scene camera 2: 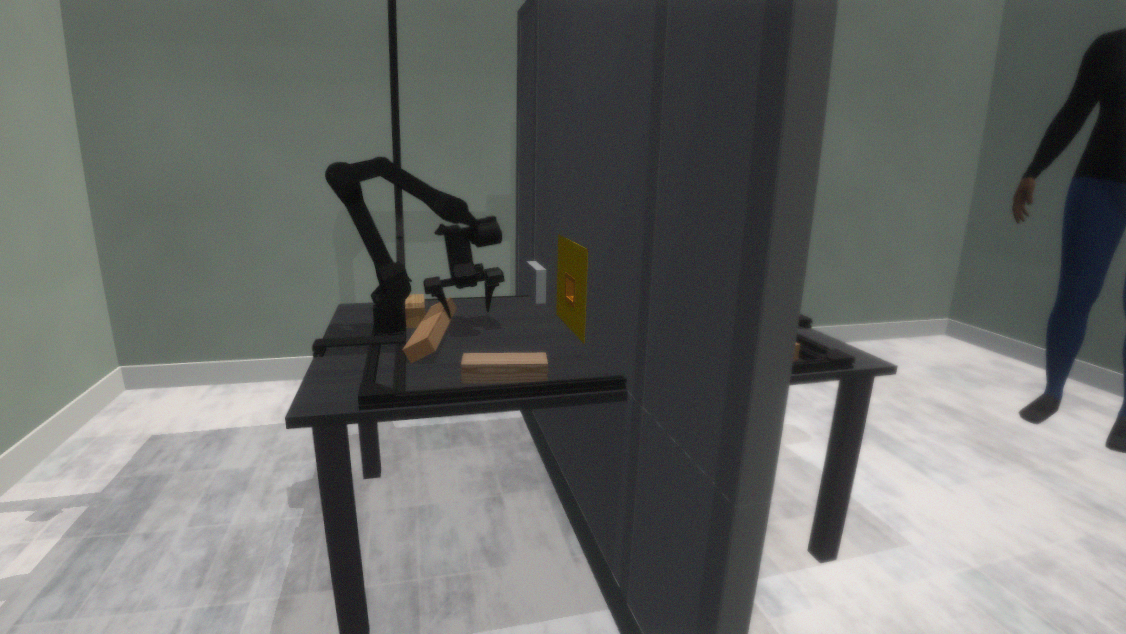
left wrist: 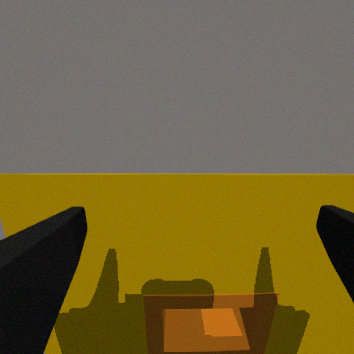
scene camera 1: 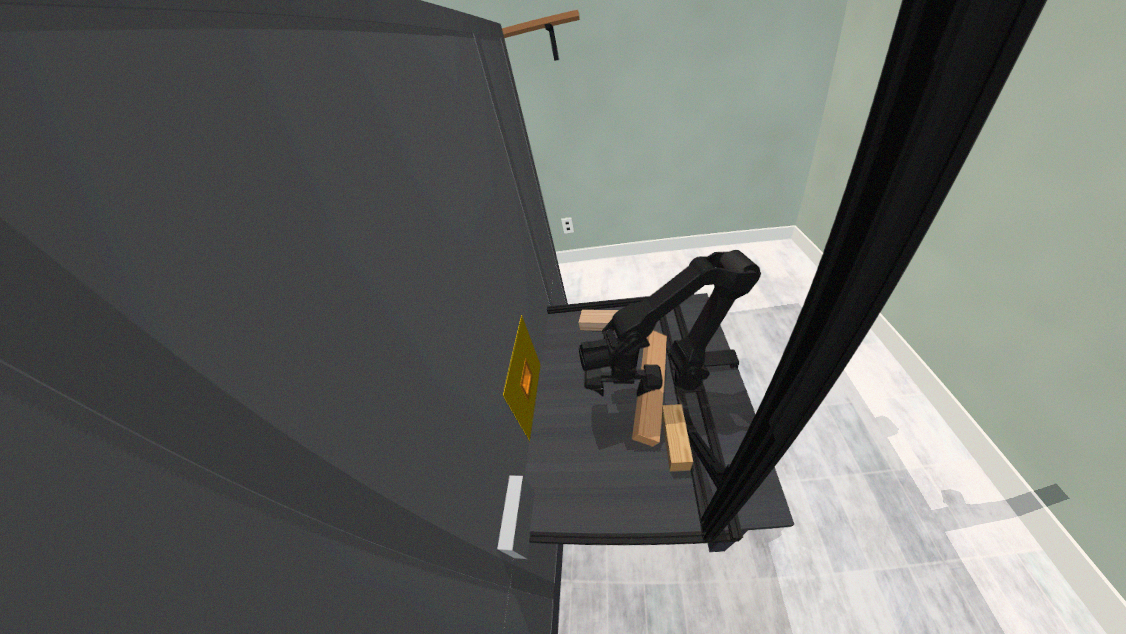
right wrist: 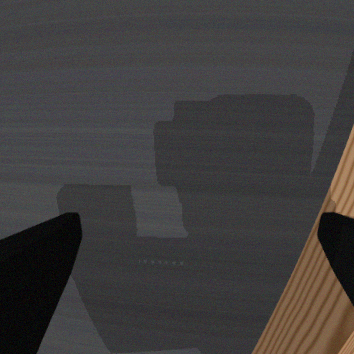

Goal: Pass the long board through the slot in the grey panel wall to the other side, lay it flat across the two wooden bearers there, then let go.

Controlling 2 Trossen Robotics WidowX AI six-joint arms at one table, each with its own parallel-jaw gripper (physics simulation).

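Frame: origin at the left arm's base, x ahead, y left, z up, level; millimetres.
Where they show: left gripper, between the fingertips: (left wrist: 204,217); right gripper, between the fingertips: (scene camera 2: 469,315) (scene camera 1: 620,395) (right wrist: 202,224); right arm's base, origin of its link: (scene camera 2: 388,331) (scene camera 1: 688,382).
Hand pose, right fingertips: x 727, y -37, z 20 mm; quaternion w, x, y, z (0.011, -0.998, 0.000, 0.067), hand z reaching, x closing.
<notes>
After its pixels a point has its place.
The long board (scene camera 1: 650,417) {x 798, y -111, z 25 mm} (scene camera 2: 425,334) {x 835, y 142, z 33 mm} (right wrist: 320,300) {x 775, y -66, z 23 mm} is on the table on the right arm's side of the grey panel wall (scene camera 1: 315,196) {x 483, y -257, z 694 mm} (scene camera 2: 709,236) {x 482, y 630, z 296 mm}. It lies askew and looks tilted. Two shorter wooden blocks, one (scene camera 1: 596,318) {x 668, y 270, z 19 mm} (scene camera 2: 504,367) {x 697, y 308, z 12 mm} near the rail and one (scene camera 1: 677,437) {x 853, y -171, z 31 mm} (scene camera 2: 415,307) {x 853, y -90, z 31 mm} beside the board, are on that side too. My right gripper (scene camera 1: 622,391) {x 727, y -37, z 20 mm} (scene camera 2: 468,312) {x 727, y -37, z 20 mm} (right wrist: 202,224) {x 727, y -37, z 20 mm} is open and empty, pointing down above the table, one finger over the board's edge. My left gripper (left wrist: 204,217) {x 386, y 2, z 199 mm} is open and empty, facing the wall's orange-lined slot (scene camera 1: 527,378) {x 476, y 10, z 57 mm} (scene camera 2: 568,288) {x 479, y -44, z 76 mm} (left wrist: 155,325) {x 431, y 26, z 86 mm}.
A yellow plate (scene camera 1: 516,401) {x 484, y -106, z 121 mm} (scene camera 2: 571,322) {x 483, y 9, z 3 mm} (left wrist: 200,240) {x 432, y -2, z 158 mm} surrounds the slot. A white block (scene camera 1: 510,511) {x 497, y -344, z 81 mm} (scene camera 2: 536,281) {x 511, y -270, z 47 mm} is on the wall. A black post (scene camera 1: 851,283) {x 883, y -366, z 617 mm} and dark rails (scene camera 1: 622,538) {x 714, y -371, z -25 mm} edge the table. A bit of wood (scene camera 2: 795,351) {x 76, y 328, z 9 mm} shows beyond the wall.
</notes>
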